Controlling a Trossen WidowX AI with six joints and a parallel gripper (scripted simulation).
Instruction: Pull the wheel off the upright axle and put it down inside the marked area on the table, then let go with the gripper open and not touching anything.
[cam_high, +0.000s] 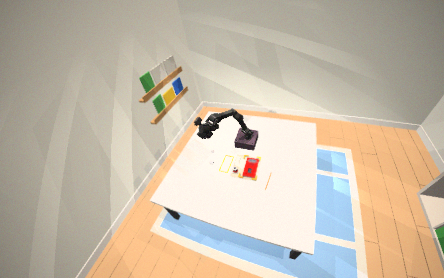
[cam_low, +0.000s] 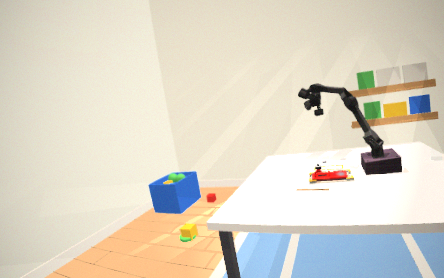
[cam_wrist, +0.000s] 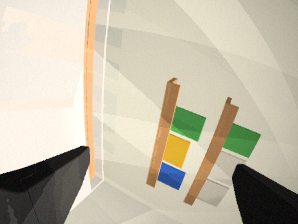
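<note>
The wheel is 370 mm below my gripper tip, 300 mm to the left of it and 10 mm behind it. The rest, counted from my gripper tip: thin stick: 600 mm to the left, 410 mm below, 40 mm behind.
</note>
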